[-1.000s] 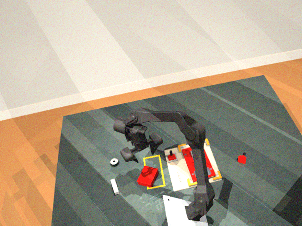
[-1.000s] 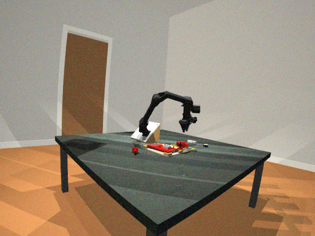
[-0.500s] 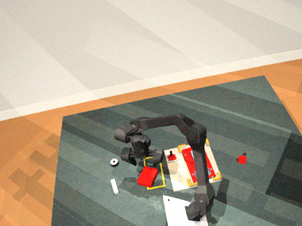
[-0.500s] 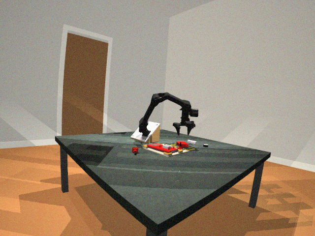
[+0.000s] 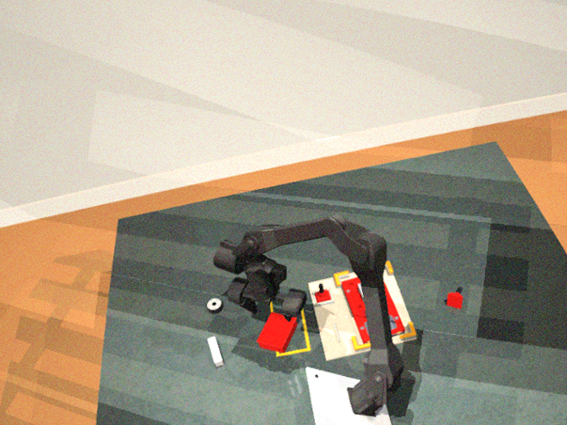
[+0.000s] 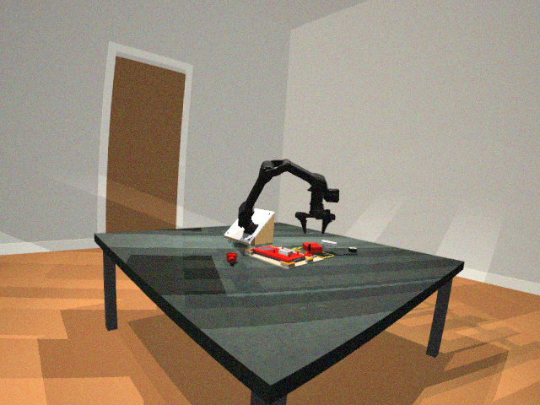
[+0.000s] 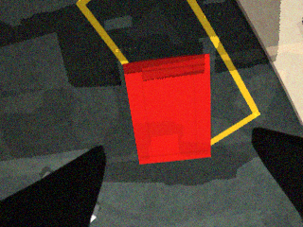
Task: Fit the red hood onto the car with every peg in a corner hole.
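Right now the red hood is 6 cm below my gripper tip. Also, from my gripper tip: engine block 24 cm to the right, 6 cm below, 5 cm ahead; cream jig plate 23 cm to the right, 7 cm below, 2 cm ahead; white bar 16 cm to the left, 7 cm below, 2 cm behind.
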